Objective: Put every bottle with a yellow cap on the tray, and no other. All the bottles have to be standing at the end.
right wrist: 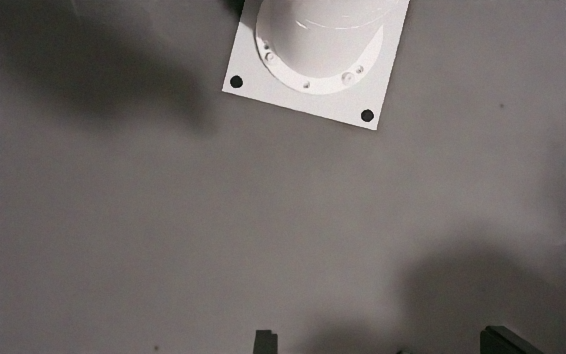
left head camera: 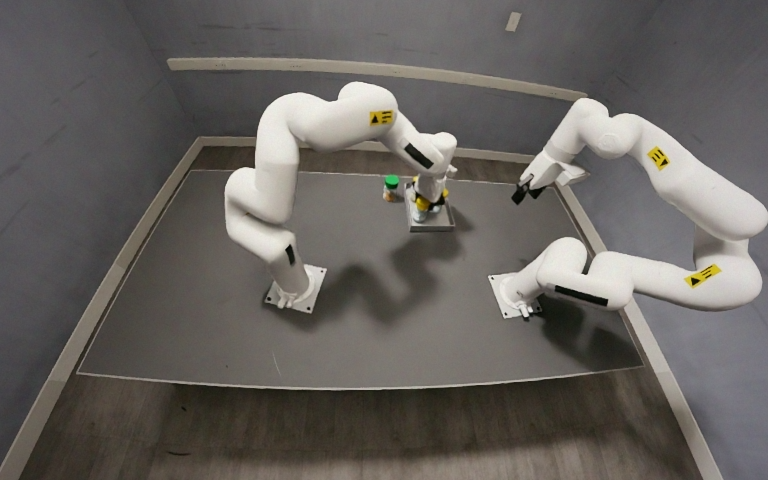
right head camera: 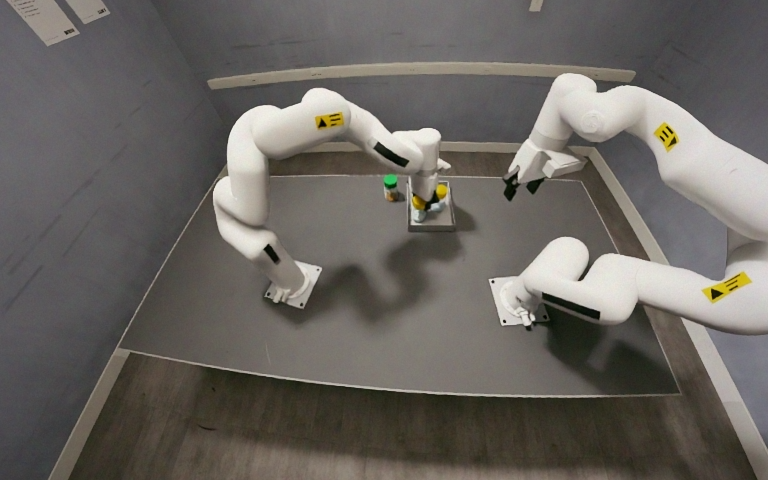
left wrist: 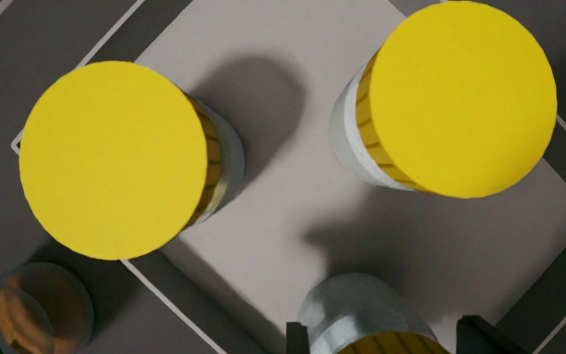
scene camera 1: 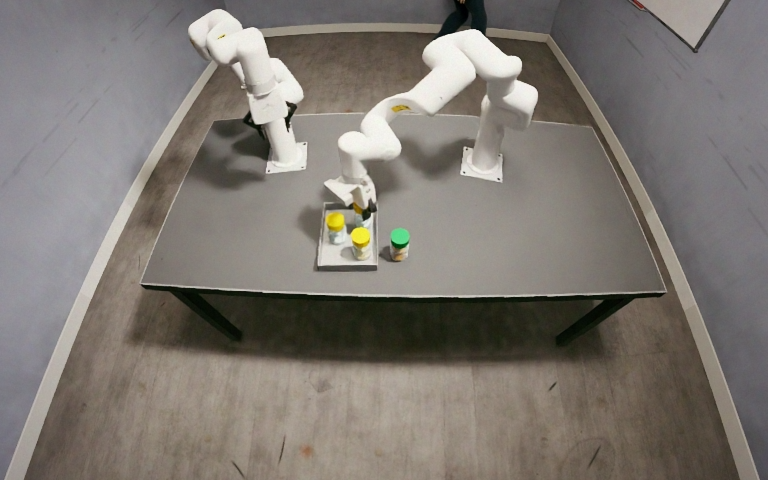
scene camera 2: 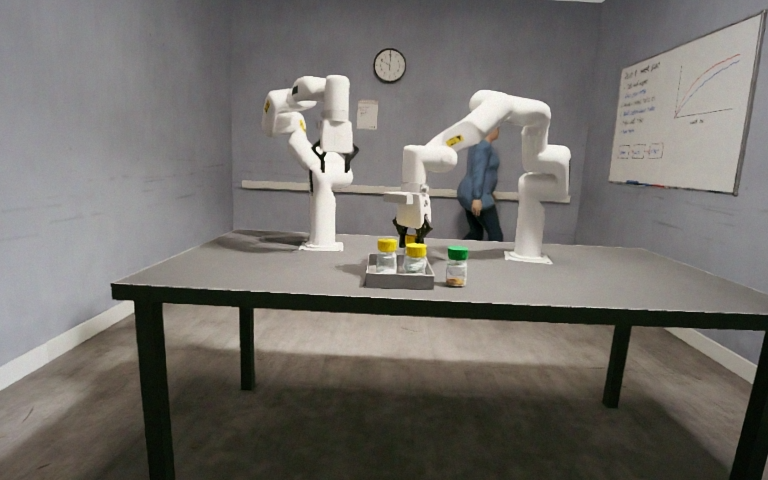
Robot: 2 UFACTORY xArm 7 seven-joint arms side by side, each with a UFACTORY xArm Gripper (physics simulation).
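Where they show: left gripper, fingertip midpoint: [left head camera: 423,206] [right head camera: 421,205] [scene camera 1: 360,212]; right gripper, fingertip midpoint: [left head camera: 523,198] [right head camera: 518,194] [scene camera 1: 276,133] [scene camera 2: 334,173]; left arm's base, link origin: [left head camera: 296,285] [right head camera: 293,282] [scene camera 1: 482,163] [scene camera 2: 526,257]; right arm's base, link origin: [right wrist: 318,33] [left head camera: 514,293] [right head camera: 518,299] [scene camera 1: 287,157] [scene camera 2: 322,246].
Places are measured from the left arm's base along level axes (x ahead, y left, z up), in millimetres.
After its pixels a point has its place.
Observation:
The grey tray [left head camera: 431,228] @(x 334, y -429, z 23 mm) [scene camera 1: 346,268] @(x 569, y -380, z 18 mm) [scene camera 2: 399,281] @(x 569, y -378, z 21 mm) holds two free-standing yellow-capped bottles: one [scene camera 1: 360,243] @(x 525, y -342, z 105 mm) [scene camera 2: 416,260] @(x 522, y -343, z 71 mm) [left wrist: 115,160] @(x 498, y -350, z 107 mm) beside the green-capped bottle's side, the other [scene camera 1: 335,226] @(x 485, y -430, z 106 mm) [scene camera 2: 386,260] [left wrist: 462,100] @(x 462, y -438, z 108 mm) at the opposite side. My left gripper [scene camera 1: 365,211] @(x 396, y -380, z 73 mm) [left wrist: 380,336] @(x 396, y -380, z 73 mm) is shut on a third, upright yellow-capped bottle [left head camera: 419,213] @(x 361, y -369, z 65 mm) [right head camera: 419,213] @(x 362, y -380, z 64 mm) [left wrist: 365,310] @(x 413, y -384, z 68 mm), low inside the tray; whether its base touches the tray floor is unclear. The green-capped bottle [left head camera: 390,189] @(x 454, y -237, z 71 mm) [scene camera 1: 399,246] @(x 502, y -233, z 91 mm) [scene camera 2: 456,270] @(x 503, y -235, z 49 mm) stands outside, beside the tray. My right gripper [left head camera: 526,195] @(x 312, y -657, z 285 mm) [scene camera 2: 339,162] @(x 312, y -657, z 285 mm) [right wrist: 378,341] @(x 312, y -657, z 285 mm) is open and empty, high above the table.
The grey table [scene camera 1: 509,237] @(x 329, y 114, z 0 mm) carries both arm bases, the right arm's base plate [scene camera 1: 287,164] @(x 182, y -741, z 10 mm) [right wrist: 300,100] @(x 201, y -745, z 1 mm) and the left arm's base plate [scene camera 1: 481,169] @(x 47, y -4, z 14 mm). A person [scene camera 2: 480,181] stands behind the table in scene camera 2.

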